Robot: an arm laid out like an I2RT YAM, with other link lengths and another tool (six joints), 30 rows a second.
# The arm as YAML. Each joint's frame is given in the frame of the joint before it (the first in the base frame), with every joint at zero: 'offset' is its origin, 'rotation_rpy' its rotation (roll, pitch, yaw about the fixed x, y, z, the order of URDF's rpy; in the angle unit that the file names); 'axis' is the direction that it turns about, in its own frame. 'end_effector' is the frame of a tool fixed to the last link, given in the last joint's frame.
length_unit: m
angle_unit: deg
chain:
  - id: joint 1
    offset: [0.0, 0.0, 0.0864]
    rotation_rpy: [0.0, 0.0, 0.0]
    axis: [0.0, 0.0, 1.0]
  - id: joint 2
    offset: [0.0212, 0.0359, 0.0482]
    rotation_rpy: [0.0, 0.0, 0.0]
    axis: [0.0, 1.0, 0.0]
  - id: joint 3
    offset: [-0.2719, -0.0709, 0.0]
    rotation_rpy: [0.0, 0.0, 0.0]
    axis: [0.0, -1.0, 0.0]
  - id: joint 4
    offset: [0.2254, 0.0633, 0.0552]
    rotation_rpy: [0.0, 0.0, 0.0]
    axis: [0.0, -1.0, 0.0]
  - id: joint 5
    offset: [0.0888, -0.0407, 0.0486]
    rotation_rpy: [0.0, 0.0, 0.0]
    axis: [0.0, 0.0, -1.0]
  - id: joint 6
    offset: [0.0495, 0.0, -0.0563]
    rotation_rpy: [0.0, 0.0, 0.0]
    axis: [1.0, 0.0, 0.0]
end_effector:
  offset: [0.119, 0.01, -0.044]
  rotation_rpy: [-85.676, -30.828, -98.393]
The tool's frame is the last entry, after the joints.
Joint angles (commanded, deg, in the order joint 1, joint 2, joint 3, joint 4, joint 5, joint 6), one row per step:
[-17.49 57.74 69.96 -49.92 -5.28 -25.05]
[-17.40 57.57 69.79 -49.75 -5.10 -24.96]
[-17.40 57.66 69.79 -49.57 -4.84 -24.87]
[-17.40 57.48 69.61 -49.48 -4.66 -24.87]
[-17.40 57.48 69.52 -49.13 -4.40 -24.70]
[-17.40 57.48 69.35 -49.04 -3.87 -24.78]
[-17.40 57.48 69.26 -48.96 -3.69 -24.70]
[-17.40 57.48 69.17 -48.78 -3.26 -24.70]
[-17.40 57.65 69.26 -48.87 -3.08 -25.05]
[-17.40 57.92 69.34 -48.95 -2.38 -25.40]
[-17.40 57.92 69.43 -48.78 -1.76 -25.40]
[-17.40 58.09 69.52 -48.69 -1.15 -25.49]
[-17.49 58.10 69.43 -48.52 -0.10 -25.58]
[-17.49 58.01 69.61 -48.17 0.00 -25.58]
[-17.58 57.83 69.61 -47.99 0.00 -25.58]
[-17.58 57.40 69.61 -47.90 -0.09 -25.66]
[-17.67 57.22 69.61 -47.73 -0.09 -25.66]
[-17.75 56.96 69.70 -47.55 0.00 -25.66]
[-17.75 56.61 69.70 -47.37 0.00 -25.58]
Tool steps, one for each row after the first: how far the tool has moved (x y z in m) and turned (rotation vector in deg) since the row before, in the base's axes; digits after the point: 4 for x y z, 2 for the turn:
[-0.0001 0.0000 0.0001 -0.09 -0.14 -0.11]
[0.0006 -0.0009 0.0001 -0.11 -0.05 -0.26]
[-0.0005 -0.0004 -0.0002 -0.13 -0.05 -0.14]
[0.0008 -0.0009 0.0004 -0.10 -0.23 -0.31]
[-0.0004 -0.0016 -0.0009 -0.34 0.19 -0.37]
[0.0000 -0.0005 -0.0004 -0.04 0.03 -0.19]
[0.0001 -0.0013 -0.0001 -0.27 -0.01 -0.34]
[0.0000 -0.0008 -0.0003 -0.32 0.26 0.07]
[-0.0002 -0.0024 -0.0008 -0.59 0.45 -0.34]
[0.0001 -0.0020 0.0011 -0.44 -0.14 -0.49]
[0.0002 -0.0020 0.0002 -0.42 0.12 -0.43]
[-0.0008 -0.0035 0.0000 -0.70 0.14 -0.87]
[0.0011 -0.0007 0.0027 -0.24 -0.57 -0.08]
[0.0000 -0.0004 0.0013 -0.11 -0.34 -0.09]
[-0.0006 0.0004 0.0021 -0.17 -0.49 0.12]
[0.0000 -0.0004 0.0013 -0.11 -0.33 -0.09]
[-0.0001 -0.0006 0.0023 -0.21 -0.49 -0.15]
[-0.0003 0.0001 0.0020 -0.10 -0.52 -0.05]

